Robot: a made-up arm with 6 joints. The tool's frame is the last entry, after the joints. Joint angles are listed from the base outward. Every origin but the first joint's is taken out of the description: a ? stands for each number. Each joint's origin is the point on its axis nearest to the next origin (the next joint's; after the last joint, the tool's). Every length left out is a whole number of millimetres.
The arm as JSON. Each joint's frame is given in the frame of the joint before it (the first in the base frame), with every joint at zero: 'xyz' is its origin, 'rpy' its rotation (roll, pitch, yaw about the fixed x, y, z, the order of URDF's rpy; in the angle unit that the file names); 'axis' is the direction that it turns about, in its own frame. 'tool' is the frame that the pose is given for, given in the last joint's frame.
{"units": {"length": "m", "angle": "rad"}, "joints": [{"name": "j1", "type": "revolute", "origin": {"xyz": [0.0, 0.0, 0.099], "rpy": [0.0, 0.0, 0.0]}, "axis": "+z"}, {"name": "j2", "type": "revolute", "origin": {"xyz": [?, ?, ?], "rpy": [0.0, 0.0, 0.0]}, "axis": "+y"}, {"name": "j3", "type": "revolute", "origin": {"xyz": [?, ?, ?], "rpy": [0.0, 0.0, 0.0]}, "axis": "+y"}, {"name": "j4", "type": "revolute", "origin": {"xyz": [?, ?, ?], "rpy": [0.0, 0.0, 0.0]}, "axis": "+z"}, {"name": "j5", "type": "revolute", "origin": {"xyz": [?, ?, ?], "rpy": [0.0, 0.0, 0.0]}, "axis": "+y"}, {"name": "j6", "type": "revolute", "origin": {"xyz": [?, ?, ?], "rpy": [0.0, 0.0, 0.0]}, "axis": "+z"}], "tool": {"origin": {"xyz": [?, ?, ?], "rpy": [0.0, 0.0, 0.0]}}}
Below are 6 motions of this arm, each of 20 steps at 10 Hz.
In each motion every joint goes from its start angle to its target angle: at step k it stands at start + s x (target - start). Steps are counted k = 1, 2, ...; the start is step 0. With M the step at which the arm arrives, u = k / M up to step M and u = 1 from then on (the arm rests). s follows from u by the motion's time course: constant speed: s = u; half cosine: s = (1 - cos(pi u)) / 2; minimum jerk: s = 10 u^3 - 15 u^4 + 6 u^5.
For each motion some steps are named. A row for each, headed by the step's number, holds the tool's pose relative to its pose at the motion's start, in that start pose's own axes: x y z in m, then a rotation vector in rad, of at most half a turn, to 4 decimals.
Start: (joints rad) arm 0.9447 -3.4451 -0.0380 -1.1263 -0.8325 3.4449
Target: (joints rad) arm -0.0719 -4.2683 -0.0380 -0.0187 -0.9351 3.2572
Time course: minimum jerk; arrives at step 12
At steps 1, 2, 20:
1: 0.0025 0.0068 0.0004 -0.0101 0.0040 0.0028
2: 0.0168 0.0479 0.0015 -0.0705 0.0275 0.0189
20: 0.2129 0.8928 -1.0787 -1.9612 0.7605 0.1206

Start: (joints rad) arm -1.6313 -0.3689 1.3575 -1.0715 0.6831 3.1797
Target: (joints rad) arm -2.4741 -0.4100 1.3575 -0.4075 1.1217 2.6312
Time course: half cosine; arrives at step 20
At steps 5, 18, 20:
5: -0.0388 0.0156 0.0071 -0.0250 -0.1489 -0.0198
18: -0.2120 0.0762 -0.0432 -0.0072 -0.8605 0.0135
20: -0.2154 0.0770 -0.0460 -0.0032 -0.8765 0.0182

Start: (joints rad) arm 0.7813 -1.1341 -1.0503 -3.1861 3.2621 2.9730
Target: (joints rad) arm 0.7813 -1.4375 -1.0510 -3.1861 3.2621 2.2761
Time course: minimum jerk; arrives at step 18
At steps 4, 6, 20:
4: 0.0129 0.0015 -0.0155 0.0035 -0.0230 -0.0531
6: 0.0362 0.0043 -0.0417 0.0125 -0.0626 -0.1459
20: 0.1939 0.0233 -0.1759 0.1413 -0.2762 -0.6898

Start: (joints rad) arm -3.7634 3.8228 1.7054 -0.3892 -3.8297 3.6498
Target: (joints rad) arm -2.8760 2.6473 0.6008 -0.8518 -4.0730 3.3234
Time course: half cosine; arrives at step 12
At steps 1, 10, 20:
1: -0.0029 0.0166 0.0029 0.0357 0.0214 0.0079
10: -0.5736 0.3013 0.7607 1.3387 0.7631 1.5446
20: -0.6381 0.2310 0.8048 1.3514 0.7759 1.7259

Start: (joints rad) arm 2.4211 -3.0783 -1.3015 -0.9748 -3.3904 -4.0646
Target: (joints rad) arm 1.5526 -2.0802 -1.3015 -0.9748 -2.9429 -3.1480
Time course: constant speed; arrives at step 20
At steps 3, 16, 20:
3: 0.0402 -0.0197 0.1117 0.1595 -0.1976 0.0741
16: -0.0123 -0.3727 0.4241 0.3730 -1.1823 0.1213
20: -0.1004 -0.5136 0.4273 0.2549 -1.4496 0.0294

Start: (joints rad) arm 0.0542 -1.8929 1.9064 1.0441 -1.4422 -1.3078
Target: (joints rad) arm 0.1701 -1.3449 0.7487 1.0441 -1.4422 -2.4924
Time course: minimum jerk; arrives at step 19
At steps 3, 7, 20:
3: -0.0071 0.0099 0.0096 0.0094 -0.0009 -0.0198
7: -0.0547 0.0799 0.0806 0.0837 0.0038 -0.1720
20: -0.1204 0.2280 0.2619 0.3043 0.1535 -0.6537

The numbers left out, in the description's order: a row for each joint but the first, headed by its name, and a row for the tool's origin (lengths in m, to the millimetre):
j2: 0.0 0.039 0.0
j3: 0.0 0.0 0.669
j4: 0.0 0.0 0.473
j5: 0.0 0.0 0.0
j6: 0.0 0.0 0.18
tool: 0.0 0.0 0.0

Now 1 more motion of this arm.
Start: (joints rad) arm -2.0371 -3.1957 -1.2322 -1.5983 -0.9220 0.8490
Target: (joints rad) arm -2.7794 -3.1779 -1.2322 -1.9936 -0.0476 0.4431
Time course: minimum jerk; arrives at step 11
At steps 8, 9, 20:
8: 0.2363 -0.1783 -0.4285 0.6914 1.2020 -0.3543
9: 0.2440 -0.1767 -0.4809 0.7269 1.3348 -0.3759
20: 0.2468 -0.1744 -0.5089 0.7432 1.4068 -0.3862

